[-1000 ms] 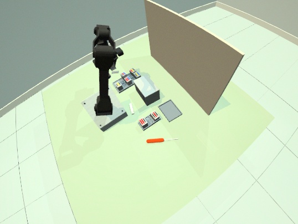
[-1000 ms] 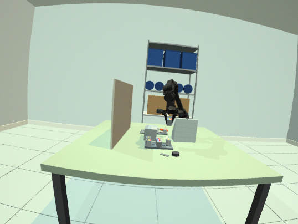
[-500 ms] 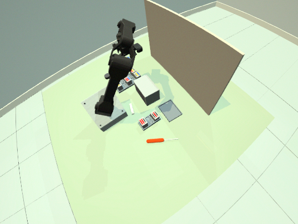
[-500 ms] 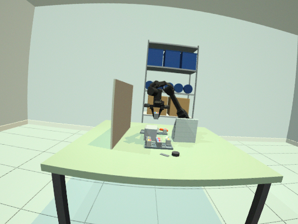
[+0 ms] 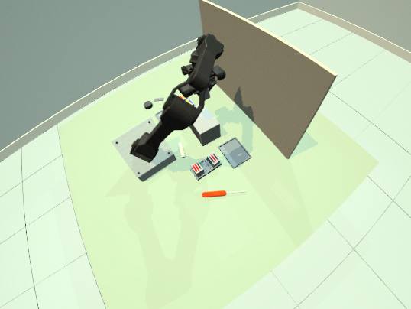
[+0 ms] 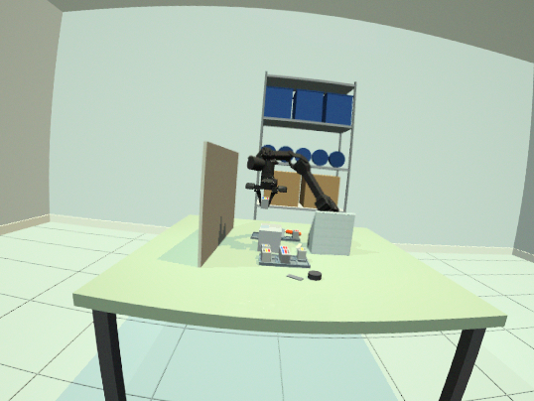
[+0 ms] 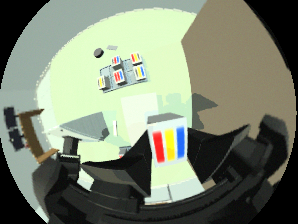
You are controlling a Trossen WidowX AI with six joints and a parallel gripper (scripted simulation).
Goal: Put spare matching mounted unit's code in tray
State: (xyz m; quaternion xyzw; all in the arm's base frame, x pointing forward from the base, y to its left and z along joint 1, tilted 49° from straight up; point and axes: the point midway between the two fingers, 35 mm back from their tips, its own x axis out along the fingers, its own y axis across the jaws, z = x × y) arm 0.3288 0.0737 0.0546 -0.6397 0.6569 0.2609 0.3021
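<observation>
Right now the flat grey tray is 210 mm to the right of my gripper tip and 190 mm below it. The rest, counted from my gripper tip: white stick 190 mm behind, 50 mm to the right, 190 mm below; grey box 40 mm behind, 10 mm to the right, 150 mm below; tall tan board 200 mm ahead, 40 mm to the right, 30 mm above.
</observation>
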